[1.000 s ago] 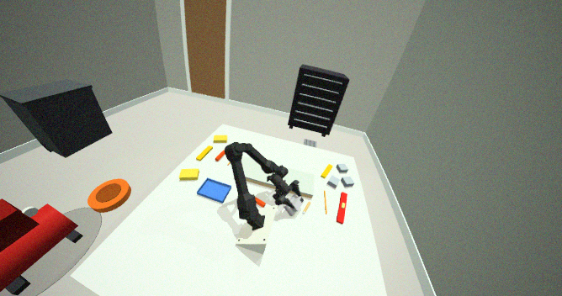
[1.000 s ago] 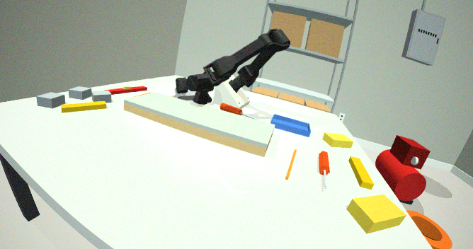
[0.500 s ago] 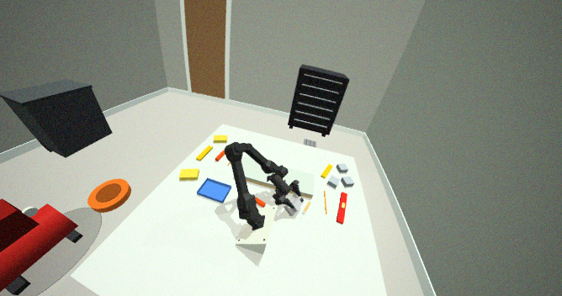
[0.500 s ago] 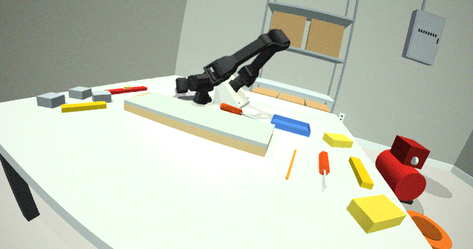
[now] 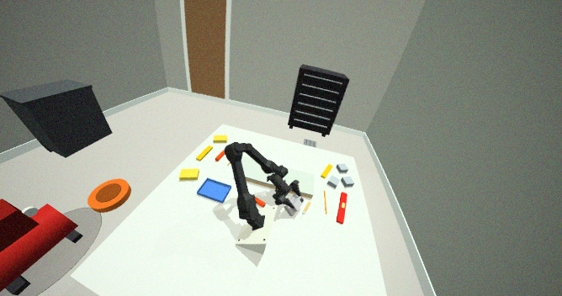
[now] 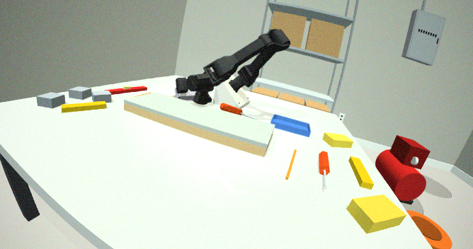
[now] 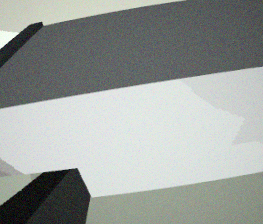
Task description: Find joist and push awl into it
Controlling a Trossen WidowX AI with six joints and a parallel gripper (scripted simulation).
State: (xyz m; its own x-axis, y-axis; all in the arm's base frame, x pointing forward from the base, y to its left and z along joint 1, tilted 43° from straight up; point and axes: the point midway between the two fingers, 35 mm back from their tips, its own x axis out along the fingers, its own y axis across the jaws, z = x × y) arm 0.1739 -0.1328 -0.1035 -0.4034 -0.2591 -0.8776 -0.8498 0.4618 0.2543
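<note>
Now: the stud finder 1 cm ahead of my gripper tip, 1 cm to the right of it and 1 cm below it. From my gripper tip the other things lie so: blue tray 3 cm ahead, 49 cm to the left, 5 cm below; then awl 1 cm behind, 5 cm to the right, 5 cm below; then red level 5 cm ahead, 30 cm to the right, 5 cm below.
</note>
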